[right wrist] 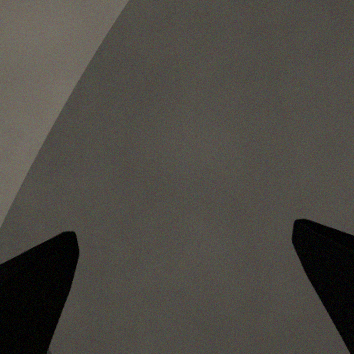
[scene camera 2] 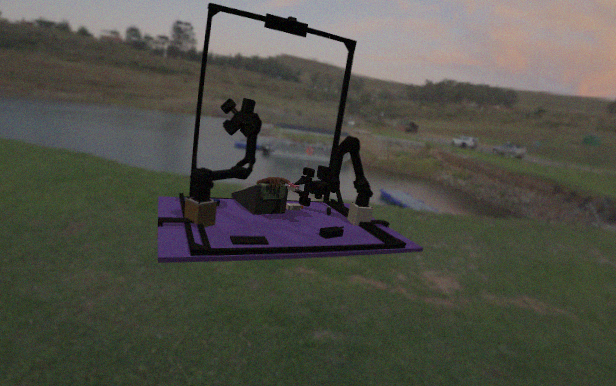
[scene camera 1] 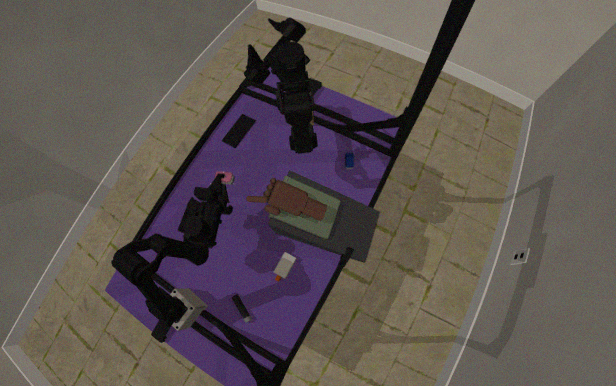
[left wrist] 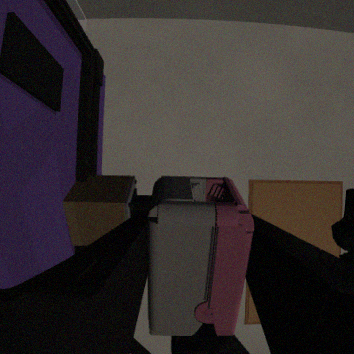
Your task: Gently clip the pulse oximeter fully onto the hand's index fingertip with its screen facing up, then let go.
Scene:
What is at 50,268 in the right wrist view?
My right gripper.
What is my right gripper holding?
Nothing.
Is my right gripper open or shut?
Open.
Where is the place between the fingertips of my left gripper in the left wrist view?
At 194,223

